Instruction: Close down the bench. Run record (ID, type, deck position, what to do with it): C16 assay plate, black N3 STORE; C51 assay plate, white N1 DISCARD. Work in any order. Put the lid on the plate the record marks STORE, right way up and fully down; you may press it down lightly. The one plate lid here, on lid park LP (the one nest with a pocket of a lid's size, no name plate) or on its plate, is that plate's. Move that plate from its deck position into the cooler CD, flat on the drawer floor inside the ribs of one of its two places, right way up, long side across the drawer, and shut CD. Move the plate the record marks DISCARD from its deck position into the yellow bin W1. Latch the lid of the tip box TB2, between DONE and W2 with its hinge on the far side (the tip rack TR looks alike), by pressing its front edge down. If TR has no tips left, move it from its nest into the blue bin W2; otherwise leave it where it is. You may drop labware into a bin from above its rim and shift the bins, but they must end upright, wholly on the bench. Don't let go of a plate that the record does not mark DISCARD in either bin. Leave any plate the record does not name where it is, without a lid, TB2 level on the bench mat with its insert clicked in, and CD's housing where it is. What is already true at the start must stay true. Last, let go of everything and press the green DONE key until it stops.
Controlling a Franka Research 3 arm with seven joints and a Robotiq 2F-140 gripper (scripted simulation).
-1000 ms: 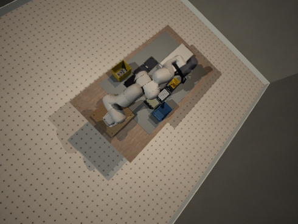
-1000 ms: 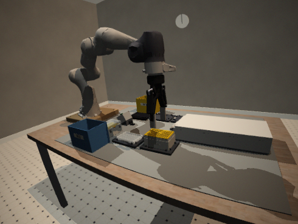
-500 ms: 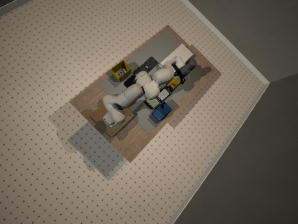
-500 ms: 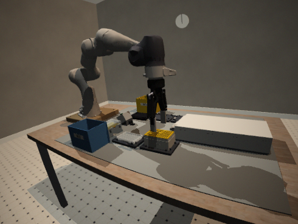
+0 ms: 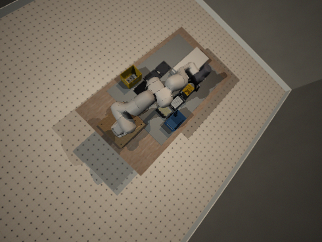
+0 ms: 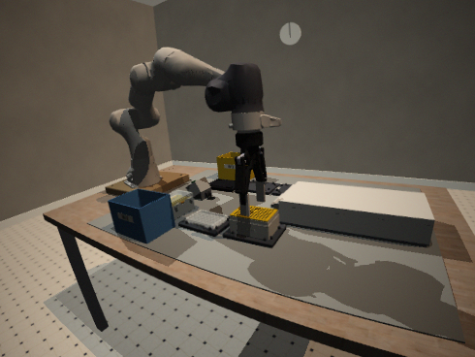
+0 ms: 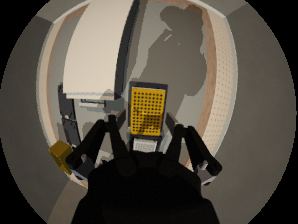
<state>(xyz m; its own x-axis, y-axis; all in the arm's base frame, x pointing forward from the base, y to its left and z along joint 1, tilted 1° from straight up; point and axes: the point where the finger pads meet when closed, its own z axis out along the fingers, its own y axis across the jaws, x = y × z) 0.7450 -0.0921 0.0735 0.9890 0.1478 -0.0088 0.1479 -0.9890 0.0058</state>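
Right now the tip rack TR is 60 mm below my hand, 10 mm to the right of it and 10 mm behind it. Round my hand: cooler drawer: 200 mm to the left, 120 mm ahead, 80 mm below; then grey plate lid: 200 mm to the left, 90 mm ahead, 80 mm below; then cooler CD: 210 mm to the left, 170 mm ahead, 80 mm below.
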